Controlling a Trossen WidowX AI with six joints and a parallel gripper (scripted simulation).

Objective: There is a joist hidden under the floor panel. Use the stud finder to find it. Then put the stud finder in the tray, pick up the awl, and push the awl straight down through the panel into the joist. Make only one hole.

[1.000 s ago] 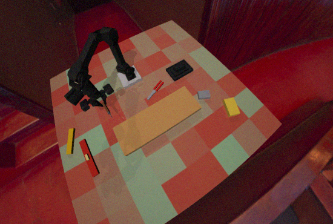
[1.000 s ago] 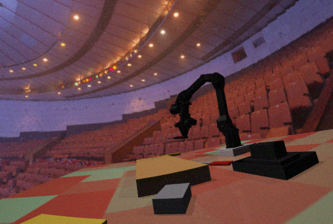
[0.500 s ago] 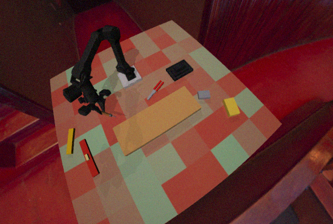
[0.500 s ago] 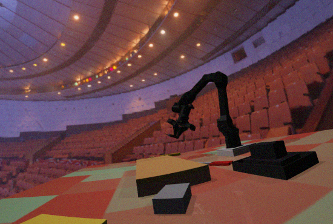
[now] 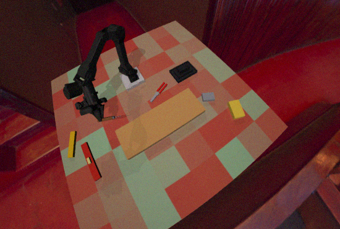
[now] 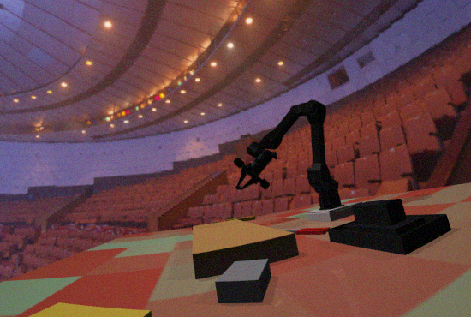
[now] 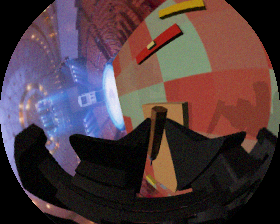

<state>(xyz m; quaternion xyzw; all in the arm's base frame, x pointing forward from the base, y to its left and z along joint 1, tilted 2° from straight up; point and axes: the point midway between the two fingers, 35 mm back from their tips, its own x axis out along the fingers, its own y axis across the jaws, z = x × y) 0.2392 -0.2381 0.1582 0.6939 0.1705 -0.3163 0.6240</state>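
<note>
Right now my gripper tip is 5 cm to the right of the awl and 1 cm short of it. From my gripper tip the other things lie so: yellow bar 30 cm to the right, 16 cm below, 4 cm behind; then red level 21 cm to the right, 15 cm below, 11 cm ahead; then black tray 58 cm to the left, 15 cm below, 13 cm behind.
</note>
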